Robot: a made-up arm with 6 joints. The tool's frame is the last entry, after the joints.
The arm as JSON. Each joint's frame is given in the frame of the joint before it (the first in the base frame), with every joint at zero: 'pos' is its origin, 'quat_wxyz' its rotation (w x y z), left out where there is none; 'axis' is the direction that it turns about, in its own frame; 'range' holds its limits. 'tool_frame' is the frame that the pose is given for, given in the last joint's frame.
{
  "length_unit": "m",
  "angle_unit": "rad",
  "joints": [
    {
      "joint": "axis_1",
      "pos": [
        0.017,
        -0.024,
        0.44
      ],
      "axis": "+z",
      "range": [
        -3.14,
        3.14
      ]
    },
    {
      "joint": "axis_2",
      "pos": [
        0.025,
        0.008,
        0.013
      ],
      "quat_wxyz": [
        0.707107,
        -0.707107,
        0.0,
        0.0
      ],
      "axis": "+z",
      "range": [
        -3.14,
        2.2
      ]
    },
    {
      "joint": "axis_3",
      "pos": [
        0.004,
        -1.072,
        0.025
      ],
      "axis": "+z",
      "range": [
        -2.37,
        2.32
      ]
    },
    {
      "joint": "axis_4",
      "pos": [
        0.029,
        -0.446,
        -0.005
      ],
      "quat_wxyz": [
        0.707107,
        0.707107,
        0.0,
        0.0
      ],
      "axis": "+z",
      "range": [
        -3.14,
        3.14
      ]
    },
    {
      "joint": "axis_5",
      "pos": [
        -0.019,
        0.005,
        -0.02
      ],
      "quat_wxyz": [
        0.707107,
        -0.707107,
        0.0,
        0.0
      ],
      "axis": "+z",
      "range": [
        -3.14,
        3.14
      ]
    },
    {
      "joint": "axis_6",
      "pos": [
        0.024,
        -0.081,
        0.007
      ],
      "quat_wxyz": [
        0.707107,
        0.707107,
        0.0,
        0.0
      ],
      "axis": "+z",
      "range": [
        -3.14,
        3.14
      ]
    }
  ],
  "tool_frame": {
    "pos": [
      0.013,
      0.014,
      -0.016
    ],
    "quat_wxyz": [
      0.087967,
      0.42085,
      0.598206,
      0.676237
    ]
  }
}
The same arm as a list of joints. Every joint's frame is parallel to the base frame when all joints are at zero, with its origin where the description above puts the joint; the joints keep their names.
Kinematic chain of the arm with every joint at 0, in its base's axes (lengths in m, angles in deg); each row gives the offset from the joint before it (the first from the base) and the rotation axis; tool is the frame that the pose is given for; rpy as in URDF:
axis_1: xyz 0.0170 -0.0240 0.4400 axis +z
axis_2: xyz 0.0250 0.0080 0.0130 axis +y
axis_3: xyz 0.0040 0.0250 1.0720 axis +y
axis_4: xyz 0.0290 -0.0050 0.4460 axis +z
axis_5: xyz -0.0190 0.0050 -0.0200 axis +y
axis_6: xyz 0.0240 0.0070 0.0810 axis +z
tool: xyz 0.0130 0.0140 -0.0160 rpy 94.53 -27.64 135.36
Joint limits (deg, base to tool): -179.91..179.91 -179.91..126.05 -135.79..132.93 -179.91..179.91 -179.91..179.91 -179.91..179.91

